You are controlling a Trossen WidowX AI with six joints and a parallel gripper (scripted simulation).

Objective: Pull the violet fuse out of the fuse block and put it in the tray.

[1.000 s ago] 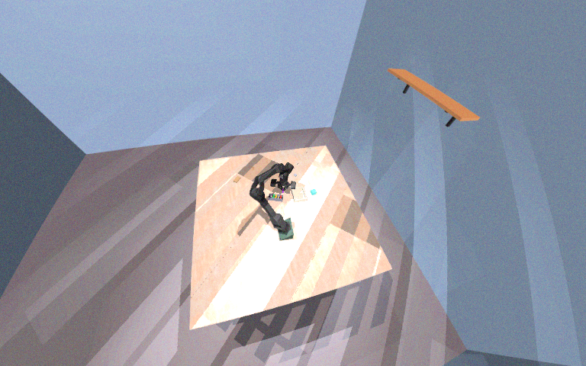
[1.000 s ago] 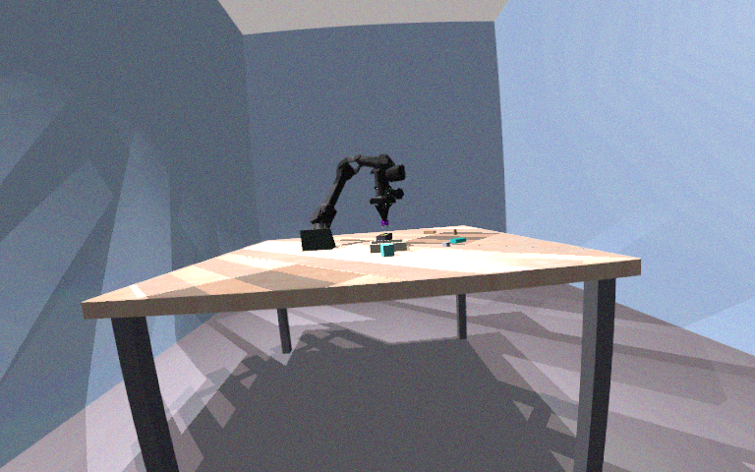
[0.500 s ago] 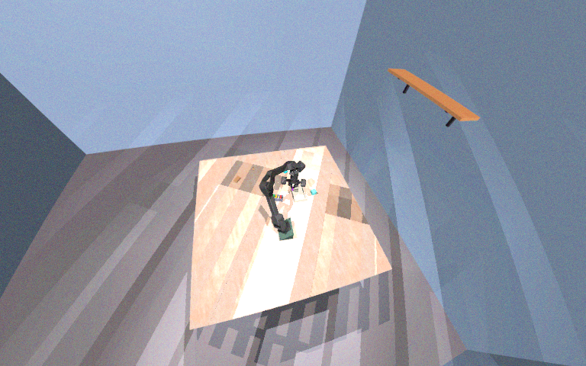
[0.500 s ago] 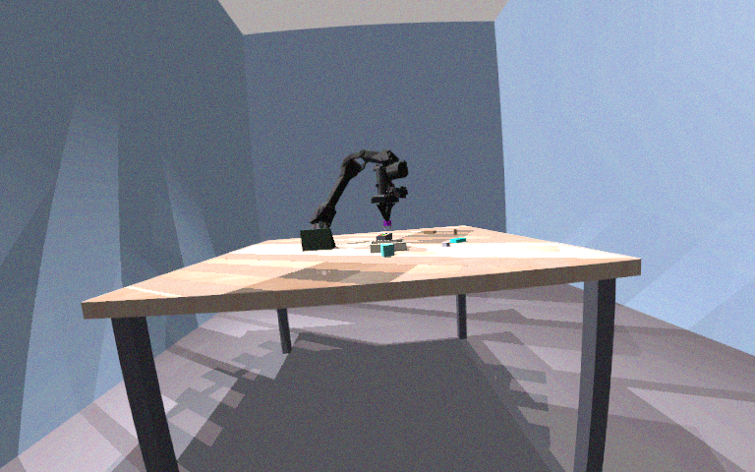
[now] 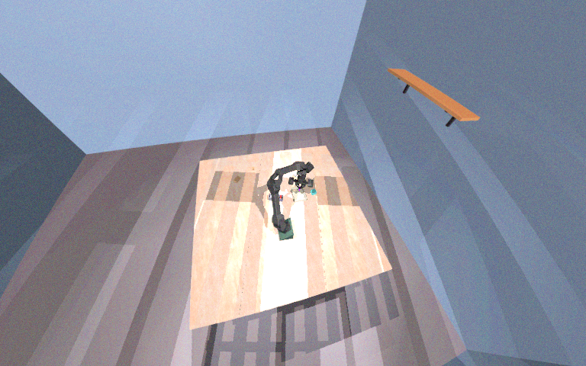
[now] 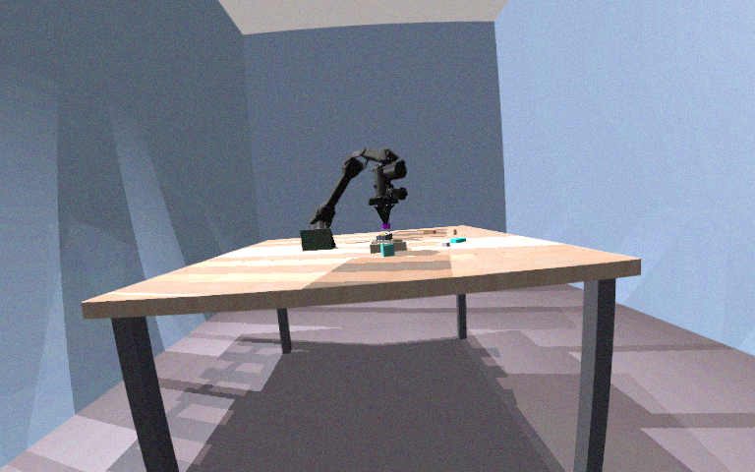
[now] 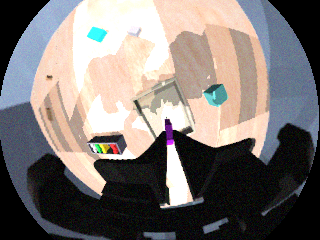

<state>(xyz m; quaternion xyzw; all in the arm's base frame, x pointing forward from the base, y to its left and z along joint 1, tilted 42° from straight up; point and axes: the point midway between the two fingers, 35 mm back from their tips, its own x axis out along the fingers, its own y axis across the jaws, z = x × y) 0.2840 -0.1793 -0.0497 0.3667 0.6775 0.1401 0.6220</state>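
Now: the white tray 9 cm below my gripper tip. The rest, counted from my gripper tip: teal block: 1 cm behind, 13 cm to the right, 8 cm below.
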